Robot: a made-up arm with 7 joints. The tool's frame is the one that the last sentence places.
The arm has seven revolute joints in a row. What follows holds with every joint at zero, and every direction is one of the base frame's. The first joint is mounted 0.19 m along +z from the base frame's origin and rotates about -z. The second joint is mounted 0.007 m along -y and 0.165 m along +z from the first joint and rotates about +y. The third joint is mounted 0.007 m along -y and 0.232 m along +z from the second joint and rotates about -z. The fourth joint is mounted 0.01 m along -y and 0.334 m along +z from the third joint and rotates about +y. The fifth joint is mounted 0.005 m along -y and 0.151 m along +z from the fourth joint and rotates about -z. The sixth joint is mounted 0.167 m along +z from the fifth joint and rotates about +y. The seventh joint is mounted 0.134 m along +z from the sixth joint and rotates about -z. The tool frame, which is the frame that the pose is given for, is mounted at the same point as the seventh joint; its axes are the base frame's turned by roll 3.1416, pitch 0 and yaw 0 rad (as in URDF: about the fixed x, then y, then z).
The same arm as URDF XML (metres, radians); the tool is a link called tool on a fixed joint. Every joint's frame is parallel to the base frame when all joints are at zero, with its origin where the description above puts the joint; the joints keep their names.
<robot name="arm">
  <link name="base"/>
  <link name="link1"/>
  <link name="link2"/>
  <link name="link3"/>
  <link name="link4"/>
  <link name="link5"/>
  <link name="link6"/>
  <link name="link7"/>
  <link name="tool"/>
  <joint name="joint 1" type="continuous">
    <parent link="base"/>
    <child link="link1"/>
    <origin xyz="0 0 0.19"/>
    <axis xyz="0 0 -1"/>
  </joint>
  <joint name="joint 2" type="continuous">
    <parent link="link1"/>
    <child link="link2"/>
    <origin xyz="0 -0.007 0.165"/>
    <axis xyz="0 1 0"/>
  </joint>
  <joint name="joint 3" type="continuous">
    <parent link="link2"/>
    <child link="link3"/>
    <origin xyz="0 -0.007 0.232"/>
    <axis xyz="0 0 -1"/>
  </joint>
  <joint name="joint 4" type="continuous">
    <parent link="link3"/>
    <child link="link4"/>
    <origin xyz="0 -0.01 0.334"/>
    <axis xyz="0 1 0"/>
  </joint>
  <joint name="joint 5" type="continuous">
    <parent link="link4"/>
    <child link="link5"/>
    <origin xyz="0 -0.005 0.151"/>
    <axis xyz="0 0 -1"/>
  </joint>
  <joint name="joint 6" type="continuous">
    <parent link="link5"/>
    <child link="link6"/>
    <origin xyz="0 0 0.167"/>
    <axis xyz="0 1 0"/>
  </joint>
  <joint name="joint 7" type="continuous">
    <parent link="link6"/>
    <child link="link7"/>
    <origin xyz="0 0 0.134"/>
    <axis xyz="0 0 -1"/>
  </joint>
  <joint name="tool_fixed" type="fixed">
    <parent link="link7"/>
    <child link="tool"/>
    <origin xyz="0 0 0" rpy="-3.1416 0 0"/>
  </joint>
</robot>

